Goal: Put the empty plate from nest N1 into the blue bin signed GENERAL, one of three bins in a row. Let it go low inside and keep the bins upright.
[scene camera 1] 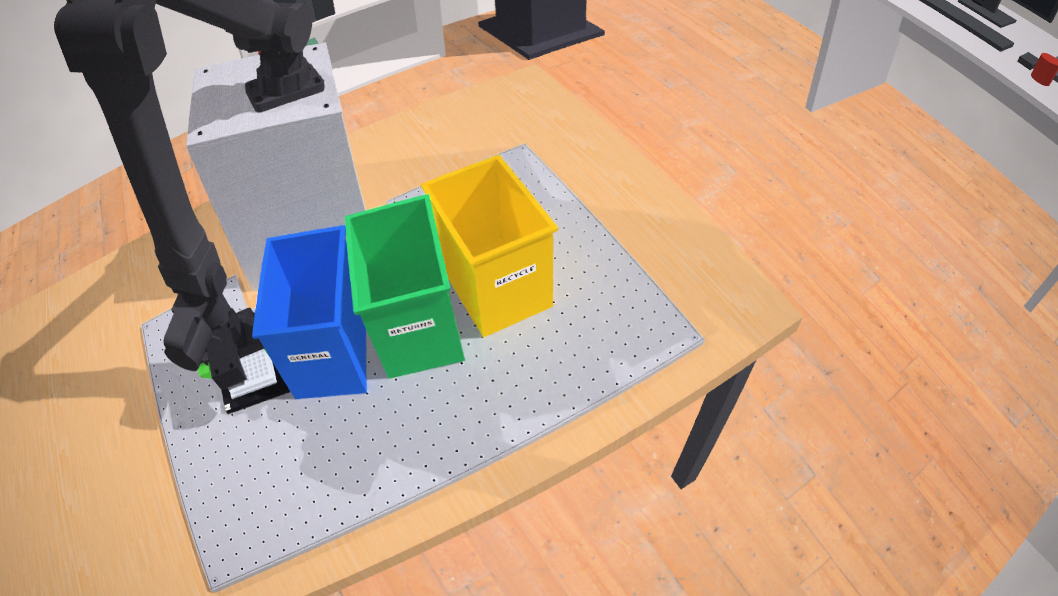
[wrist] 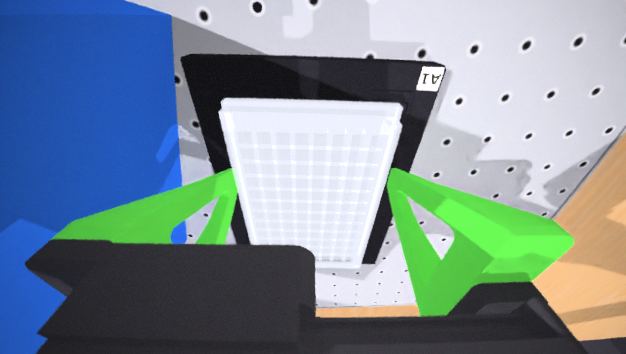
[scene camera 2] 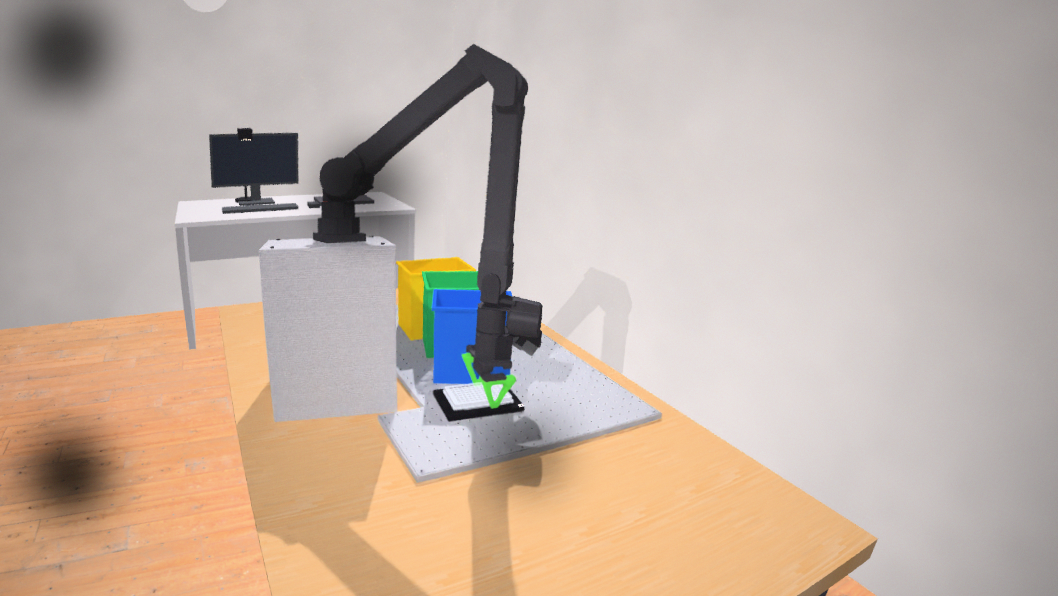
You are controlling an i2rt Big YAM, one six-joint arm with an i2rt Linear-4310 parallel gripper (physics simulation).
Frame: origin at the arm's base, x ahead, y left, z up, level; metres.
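Seen in the pictures: gripper, between the fingertips: [scene camera 1: 249, 368] [wrist: 312, 176] [scene camera 2: 485, 397]; arm's base, origin of its link: [scene camera 1: 284, 90] [scene camera 2: 338, 240].
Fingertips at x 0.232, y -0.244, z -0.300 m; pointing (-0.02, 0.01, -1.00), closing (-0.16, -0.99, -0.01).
Offsets run from my fingertips to a thing's middle. Level surfaces: height alone.
The white plate {0.016 m back, 0.004 m left, 0.007 m up} [scene camera 1: 256, 371] [scene camera 2: 464, 396] [wrist: 310, 185] lies flat in its black nest [scene camera 1: 255, 403] [scene camera 2: 462, 414] [wrist: 300, 75], which has an "A1" tag at one corner. My gripper [wrist: 312, 176] is open, with its green fingers on either side of the plate's long edges and nothing held. In the second scene view my gripper [scene camera 2: 490, 392] points down at the plate. The blue bin {0.042 m ahead, 0.141 m left, 0.078 m up} [scene camera 1: 314, 373] [scene camera 2: 453, 344] [wrist: 85, 100], signed GENERAL, stands upright right beside the nest. Its inside looks empty in the first scene view, though part of its floor is hidden.
The green RETURNS bin {0.081 m ahead, 0.280 m left, 0.080 m up} [scene camera 1: 418, 347] [scene camera 2: 450, 279] and the yellow RECYCLE bin {0.082 m ahead, 0.425 m left, 0.078 m up} [scene camera 1: 521, 292] [scene camera 2: 411, 303] stand upright beyond the blue bin, in a row. All stand on the perforated board {0.012 m down} [scene camera 1: 444, 444] [scene camera 2: 436, 459]. The grey pedestal [scene camera 1: 273, 177] [scene camera 2: 329, 333] carries the arm beside the bins.
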